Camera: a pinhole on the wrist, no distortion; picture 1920 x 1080 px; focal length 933.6 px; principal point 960.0 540.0 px. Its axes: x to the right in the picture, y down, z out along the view. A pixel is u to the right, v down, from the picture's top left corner.
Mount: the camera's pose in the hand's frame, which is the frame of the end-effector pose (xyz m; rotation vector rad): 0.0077 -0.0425 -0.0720 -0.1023 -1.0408 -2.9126
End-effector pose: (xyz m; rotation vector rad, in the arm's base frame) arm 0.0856 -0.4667 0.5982 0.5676 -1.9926 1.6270
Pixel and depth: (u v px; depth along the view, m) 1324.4 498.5 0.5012
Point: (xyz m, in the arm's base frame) 0.0040 -0.7184 0.2236
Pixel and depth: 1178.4 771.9 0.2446
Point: 0.0545 -0.6102 0.5022
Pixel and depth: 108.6 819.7 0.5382
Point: -0.4936 -0.8317 0.7193
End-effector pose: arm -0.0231 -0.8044 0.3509 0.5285 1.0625 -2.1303
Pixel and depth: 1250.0 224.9 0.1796
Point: 0.0904 -0.8637 0.3346
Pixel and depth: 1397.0 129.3 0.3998
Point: 0.3373 -0.9964 0.3563
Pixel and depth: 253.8 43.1 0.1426
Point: -0.0219 -0.8828 0.2105
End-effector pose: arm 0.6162 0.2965 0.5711 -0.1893 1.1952 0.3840
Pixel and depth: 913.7 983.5 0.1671
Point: 0.7166 0.3406 0.5827
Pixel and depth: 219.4 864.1 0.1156
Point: 0.6796 0.3307 0.4843
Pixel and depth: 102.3 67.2 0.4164
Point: 0.6620 0.7626 0.2580
